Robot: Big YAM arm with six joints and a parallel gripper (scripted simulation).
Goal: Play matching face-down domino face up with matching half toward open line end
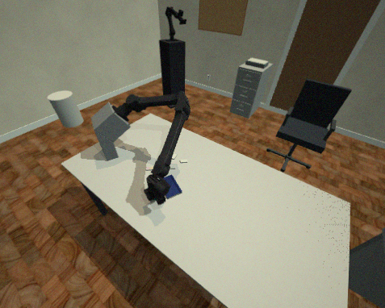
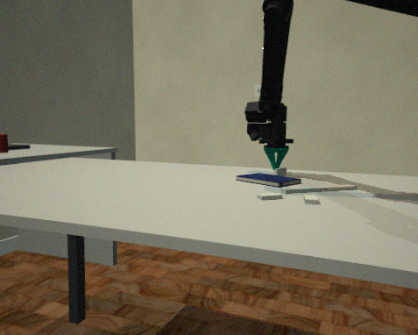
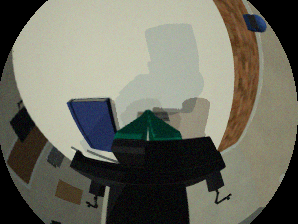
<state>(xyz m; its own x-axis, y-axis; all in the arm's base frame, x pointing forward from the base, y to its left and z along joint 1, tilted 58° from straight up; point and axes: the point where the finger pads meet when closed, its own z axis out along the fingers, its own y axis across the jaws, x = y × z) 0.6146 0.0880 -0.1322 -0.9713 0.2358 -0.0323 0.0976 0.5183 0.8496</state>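
Now: hand 120 mm to the right of the book, 50 mm past it and 20 mm above it. From my hand the other things lie so: white domino 20 mm behind, 10 mm to the right, 10 mm below.
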